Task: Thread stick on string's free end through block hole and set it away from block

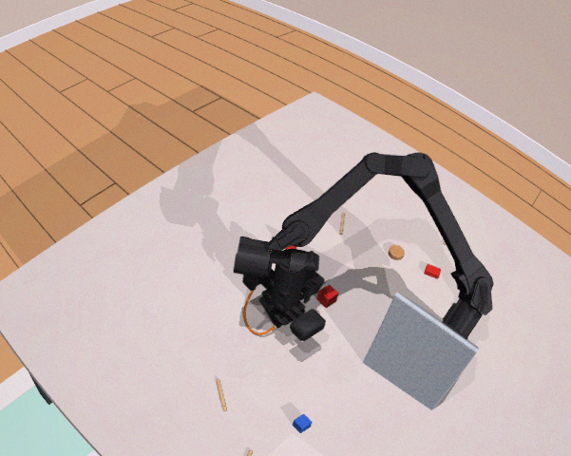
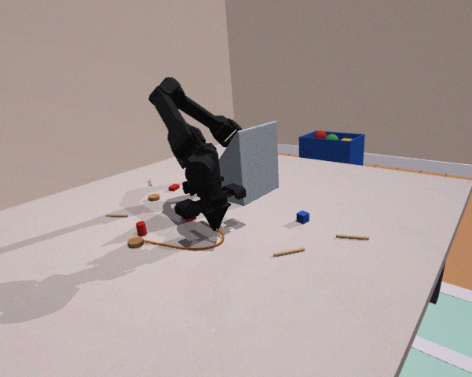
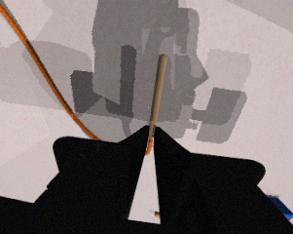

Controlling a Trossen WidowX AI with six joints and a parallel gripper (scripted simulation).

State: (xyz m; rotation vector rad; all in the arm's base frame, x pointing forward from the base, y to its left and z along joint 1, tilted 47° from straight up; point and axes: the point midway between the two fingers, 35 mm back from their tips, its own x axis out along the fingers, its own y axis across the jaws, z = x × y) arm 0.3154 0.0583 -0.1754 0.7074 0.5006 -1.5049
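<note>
My gripper tip is 120 mm short of the red cylinder and 170 mm to the left of it. From my gripper tip the other things lie so: flat red piece 160 mm behind, 400 mm to the right, 10 mm below; then thin wooden stick 10 mm to the right; then blue cube 200 mm behind, 140 mm to the left.
</note>
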